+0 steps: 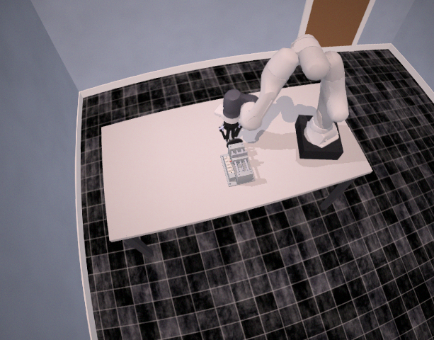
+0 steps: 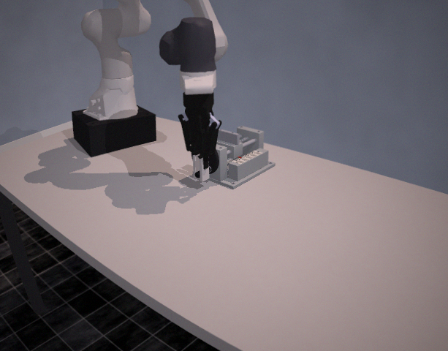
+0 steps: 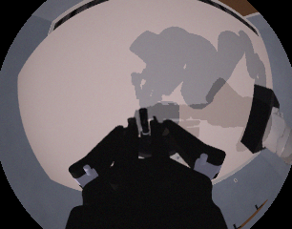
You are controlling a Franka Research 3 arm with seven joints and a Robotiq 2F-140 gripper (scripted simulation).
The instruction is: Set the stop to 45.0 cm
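The black handwheel is 2 cm to the left of my hand and 1 cm below it. From my hand the other things lie so: grey stop fixture (13 cm to the left, 3 cm above).
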